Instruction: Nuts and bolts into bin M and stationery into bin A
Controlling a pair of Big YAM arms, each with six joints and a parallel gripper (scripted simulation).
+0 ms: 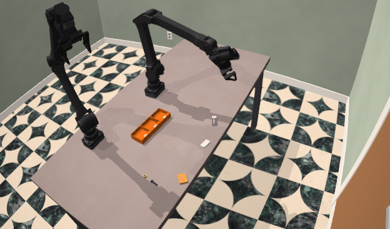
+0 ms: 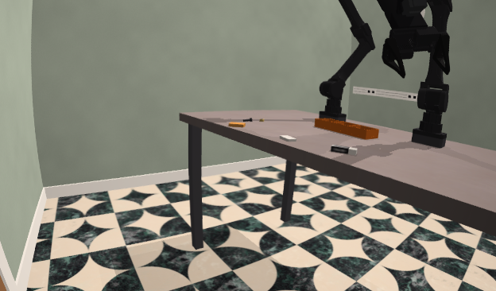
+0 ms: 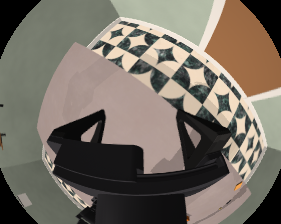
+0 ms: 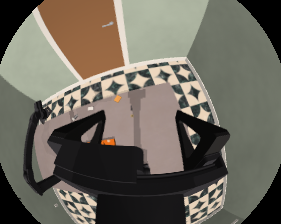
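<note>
The orange double bin is 43 cm to the right of my left hand, 25 cm behind it and 19 cm below it. The rest, counted from my left hand: orange notepad: 60 cm to the right, 20 cm below, 10 cm ahead; then sleeved eraser: 20 cm below, 19 cm to the right; then white eraser: 37 cm to the right, 21 cm below, 6 cm ahead.
</note>
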